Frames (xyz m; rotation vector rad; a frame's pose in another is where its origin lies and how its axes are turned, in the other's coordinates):
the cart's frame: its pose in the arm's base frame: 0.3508 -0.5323 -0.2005 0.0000 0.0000 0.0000
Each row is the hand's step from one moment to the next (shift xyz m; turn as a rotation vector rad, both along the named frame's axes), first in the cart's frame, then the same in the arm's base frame.
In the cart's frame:
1: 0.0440 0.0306 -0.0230 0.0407 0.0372 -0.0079
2: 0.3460 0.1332 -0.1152 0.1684 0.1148 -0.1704
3: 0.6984 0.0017 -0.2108 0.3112 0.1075 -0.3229
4: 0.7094 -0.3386 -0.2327 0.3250 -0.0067 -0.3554
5: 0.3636 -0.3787 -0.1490 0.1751 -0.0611 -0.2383
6: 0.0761 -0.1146 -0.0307 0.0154 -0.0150 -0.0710
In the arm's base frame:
1: 0.0440 0.0306 -0.0230 0.0407 0.0372 -0.0079
2: 0.3460 0.1332 -0.1152 0.1684 0.1148 -0.1704
3: 0.6984 0.0017 -0.2108 0.3112 0.1075 -0.3229
4: 0.7094 -0.3386 -0.2327 0.3250 -0.0067 -0.3554
5: 0.3636 -0.3787 -0.1490 0.1751 -0.0611 -0.2383
6: 0.0761 -0.1146 -0.0307 0.0154 -0.0150 -0.0710

